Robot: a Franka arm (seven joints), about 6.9 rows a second.
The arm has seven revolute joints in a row. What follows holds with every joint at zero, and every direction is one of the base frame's. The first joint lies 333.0 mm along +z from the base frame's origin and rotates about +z. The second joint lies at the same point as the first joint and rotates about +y. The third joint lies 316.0 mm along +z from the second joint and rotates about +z. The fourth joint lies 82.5 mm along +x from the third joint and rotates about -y. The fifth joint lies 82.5 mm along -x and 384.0 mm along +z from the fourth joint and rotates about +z. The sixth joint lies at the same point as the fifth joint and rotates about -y. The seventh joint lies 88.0 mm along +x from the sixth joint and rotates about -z. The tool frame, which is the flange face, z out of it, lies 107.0 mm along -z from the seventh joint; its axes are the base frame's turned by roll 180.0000, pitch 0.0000 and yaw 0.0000 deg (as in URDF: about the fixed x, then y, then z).
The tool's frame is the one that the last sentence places.
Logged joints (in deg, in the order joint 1, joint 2, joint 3, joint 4, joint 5, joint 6, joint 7), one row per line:
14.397 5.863 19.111 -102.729 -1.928 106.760 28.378
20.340 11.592 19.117 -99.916 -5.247 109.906 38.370
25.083 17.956 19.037 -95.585 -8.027 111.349 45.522
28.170 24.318 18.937 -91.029 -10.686 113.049 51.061
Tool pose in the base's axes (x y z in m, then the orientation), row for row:
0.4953 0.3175 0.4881 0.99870 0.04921 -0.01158 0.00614
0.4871 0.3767 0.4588 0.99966 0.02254 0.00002 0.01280
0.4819 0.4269 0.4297 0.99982 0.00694 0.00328 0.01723
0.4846 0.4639 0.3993 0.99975 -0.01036 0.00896 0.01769
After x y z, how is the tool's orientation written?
As a quaternion, x y z w.
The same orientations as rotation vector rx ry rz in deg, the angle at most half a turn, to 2 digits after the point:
179.07 8.82 -2.08
178.49 4.02 0.00
178.02 1.24 0.58
177.96 -1.84 1.59

